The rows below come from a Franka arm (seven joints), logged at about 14 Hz.
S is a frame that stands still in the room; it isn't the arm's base.
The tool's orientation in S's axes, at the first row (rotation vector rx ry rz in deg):
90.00, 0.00, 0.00
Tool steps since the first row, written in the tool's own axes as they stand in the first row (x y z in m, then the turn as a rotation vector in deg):
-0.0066, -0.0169, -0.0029, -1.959, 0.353, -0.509
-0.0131, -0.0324, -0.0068, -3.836, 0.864, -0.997
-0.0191, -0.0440, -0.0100, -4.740, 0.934, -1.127
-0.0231, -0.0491, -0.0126, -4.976, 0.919, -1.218
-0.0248, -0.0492, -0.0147, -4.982, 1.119, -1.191
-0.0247, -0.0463, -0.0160, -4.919, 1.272, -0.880
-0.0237, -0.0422, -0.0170, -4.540, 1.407, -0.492
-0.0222, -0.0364, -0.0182, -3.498, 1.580, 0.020
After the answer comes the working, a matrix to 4 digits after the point.
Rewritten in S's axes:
-0.0066, 0.0029, -0.0169, -1.959, 0.509, 0.353
-0.0131, 0.0068, -0.0324, -3.836, 0.997, 0.864
-0.0191, 0.0100, -0.0440, -4.740, 1.127, 0.934
-0.0231, 0.0126, -0.0491, -4.976, 1.218, 0.919
-0.0248, 0.0147, -0.0492, -4.982, 1.191, 1.119
-0.0247, 0.0160, -0.0463, -4.919, 0.880, 1.272
-0.0237, 0.0170, -0.0422, -4.540, 0.492, 1.407
-0.0222, 0.0182, -0.0364, -3.498, -0.020, 1.580

The tool's axes in the first row as the columns of a matrix, in S's axes (rounded; the answer above uses it unrounded):
1.0000, 0.0000, 0.0000
0.0000, 0.0000, -1.0000
0.0000, 1.0000, 0.0000

